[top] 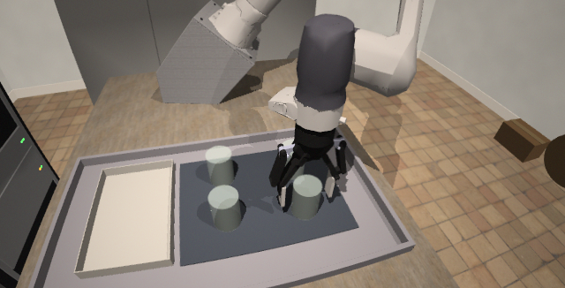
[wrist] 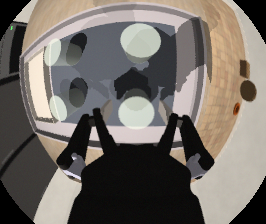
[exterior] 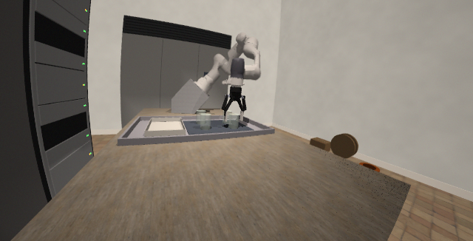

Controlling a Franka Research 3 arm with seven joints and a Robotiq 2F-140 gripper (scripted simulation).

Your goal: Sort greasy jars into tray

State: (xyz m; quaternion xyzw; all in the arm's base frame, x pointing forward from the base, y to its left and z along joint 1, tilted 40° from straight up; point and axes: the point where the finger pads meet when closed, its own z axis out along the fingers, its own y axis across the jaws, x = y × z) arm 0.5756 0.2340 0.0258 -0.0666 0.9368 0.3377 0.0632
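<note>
My gripper is now 50 mm past the dark drying mat, 100 mm to the left of it and 70 mm above it. The rest, counted from my hand: rimmed steel table top (20 mm behind, 210 mm to the right, 70 mm below); then cream tray (420 mm to the right, 60 mm below).
</note>
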